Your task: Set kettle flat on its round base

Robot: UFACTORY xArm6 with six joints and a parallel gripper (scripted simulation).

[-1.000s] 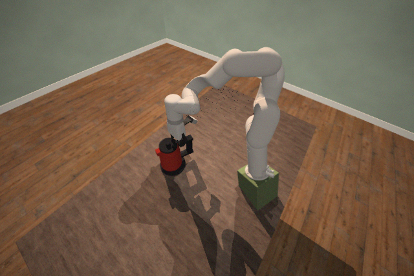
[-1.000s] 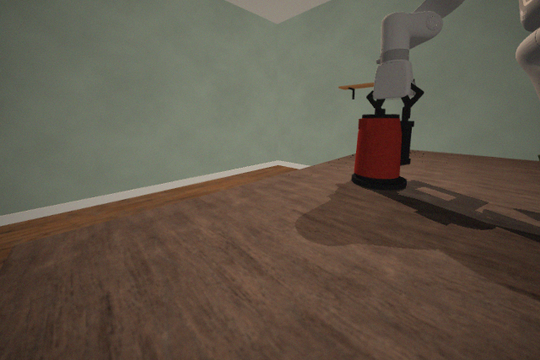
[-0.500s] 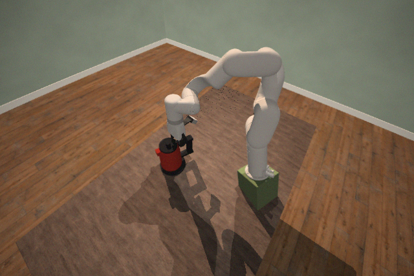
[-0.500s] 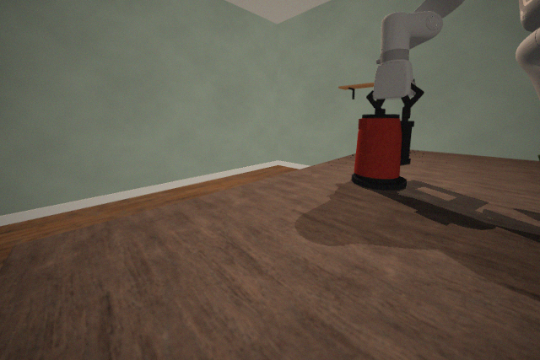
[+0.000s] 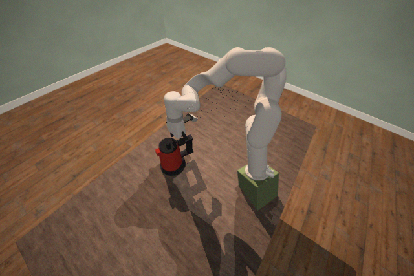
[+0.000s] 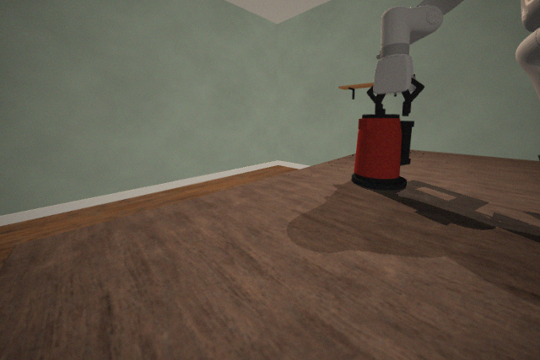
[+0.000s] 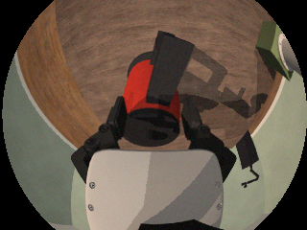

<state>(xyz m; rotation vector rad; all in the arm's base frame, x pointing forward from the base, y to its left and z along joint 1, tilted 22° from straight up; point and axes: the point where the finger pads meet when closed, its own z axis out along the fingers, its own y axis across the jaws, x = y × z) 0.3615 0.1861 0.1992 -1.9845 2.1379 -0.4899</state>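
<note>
The red kettle lies 30 mm to the left of my hand and 90 mm below it. Round my hand: round kettle base: 10 mm ahead, 60 mm to the left, 200 mm below.
</note>
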